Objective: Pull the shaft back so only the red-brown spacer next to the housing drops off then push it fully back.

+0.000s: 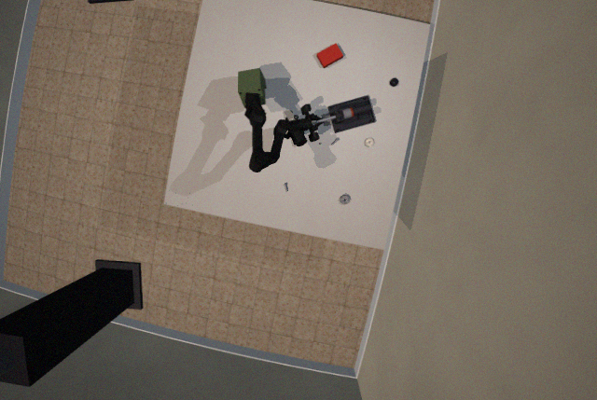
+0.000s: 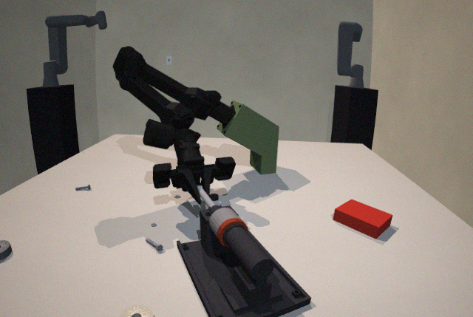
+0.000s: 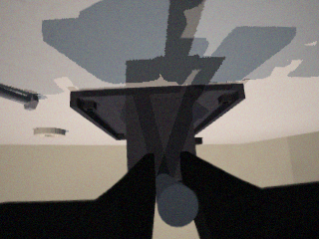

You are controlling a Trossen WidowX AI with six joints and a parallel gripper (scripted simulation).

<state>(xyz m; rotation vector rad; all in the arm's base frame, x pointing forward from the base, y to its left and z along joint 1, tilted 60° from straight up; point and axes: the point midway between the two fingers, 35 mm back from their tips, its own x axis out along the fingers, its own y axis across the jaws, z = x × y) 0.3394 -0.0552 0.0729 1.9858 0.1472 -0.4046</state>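
Now: hand 90 mm short of the thin grey shaft and 30 mm to the right of it. Round my hand: black disc 420 mm ahead, 240 mm to the left, 70 mm below; then red block 60 mm ahead, 380 mm to the left, 70 mm below; then red-brown spacer 170 mm ahead, 50 mm to the left.
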